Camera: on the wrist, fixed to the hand. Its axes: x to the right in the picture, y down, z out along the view.
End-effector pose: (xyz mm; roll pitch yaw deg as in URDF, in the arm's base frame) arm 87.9 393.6 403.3 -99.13 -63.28 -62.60
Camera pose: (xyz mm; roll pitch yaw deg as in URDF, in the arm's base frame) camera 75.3 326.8 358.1 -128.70 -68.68 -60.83
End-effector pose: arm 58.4 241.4 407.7 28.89 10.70 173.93
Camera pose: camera 64.3 160.8 419.5 -0.06 13.48 169.14
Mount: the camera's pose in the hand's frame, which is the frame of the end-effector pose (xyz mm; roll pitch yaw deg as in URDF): -16.3 73.9 -30.6 -27.96 0.22 -5.44
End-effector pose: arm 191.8 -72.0 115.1 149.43 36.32 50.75
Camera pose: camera 244.7 -83.3 176.3 125.23 38.74 56.90
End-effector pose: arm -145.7 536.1 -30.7 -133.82 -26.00 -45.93
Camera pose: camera -198.7 485.6 -66.7 -163.73 -30.02 -41.77
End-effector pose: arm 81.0 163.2 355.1 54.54 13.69 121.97
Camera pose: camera 26.6 122.4 400.2 25.73 18.23 118.84
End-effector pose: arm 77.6 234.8 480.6 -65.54 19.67 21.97
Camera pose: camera 37.4 221.5 410.8 -94.24 14.79 19.44
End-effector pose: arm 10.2 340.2 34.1 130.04 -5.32 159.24
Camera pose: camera 40.5 354.5 108.5 101.88 -1.29 162.91
